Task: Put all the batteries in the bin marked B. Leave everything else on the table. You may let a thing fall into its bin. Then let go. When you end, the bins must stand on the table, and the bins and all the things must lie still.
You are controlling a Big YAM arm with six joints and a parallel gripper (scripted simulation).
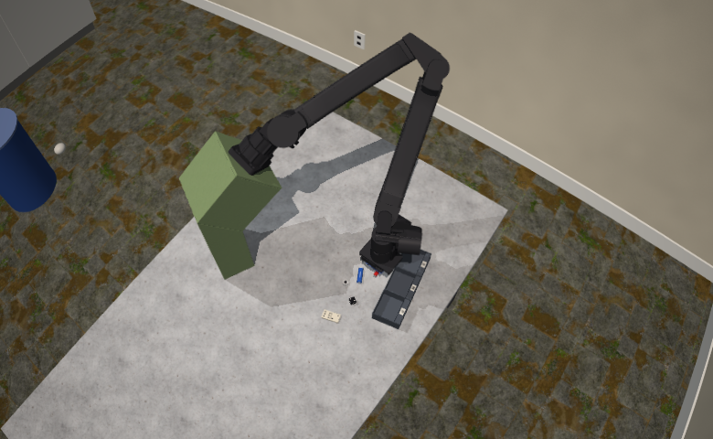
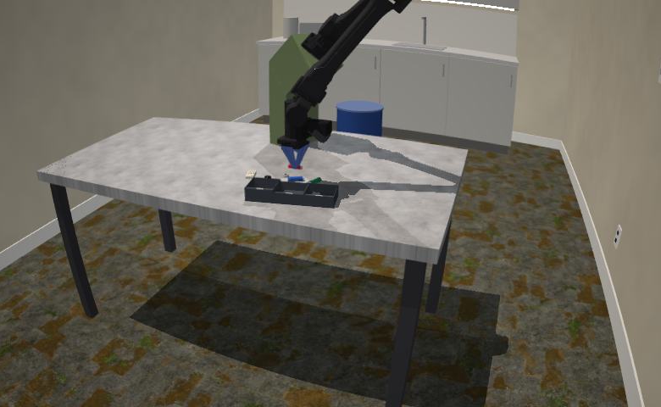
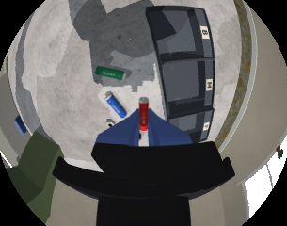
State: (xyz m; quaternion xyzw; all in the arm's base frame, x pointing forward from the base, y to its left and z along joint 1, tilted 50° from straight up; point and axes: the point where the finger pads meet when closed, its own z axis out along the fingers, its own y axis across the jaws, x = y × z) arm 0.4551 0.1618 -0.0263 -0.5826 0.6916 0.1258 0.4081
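Now: hand right at the red battery. Round my hand: green battery: 60 mm below, 50 mm behind, 40 mm to the left; then blue battery: 60 mm below, 50 mm behind, 20 mm to the right; then dark three-compartment bin: 70 mm ahead, 50 mm below, 20 mm to the left.
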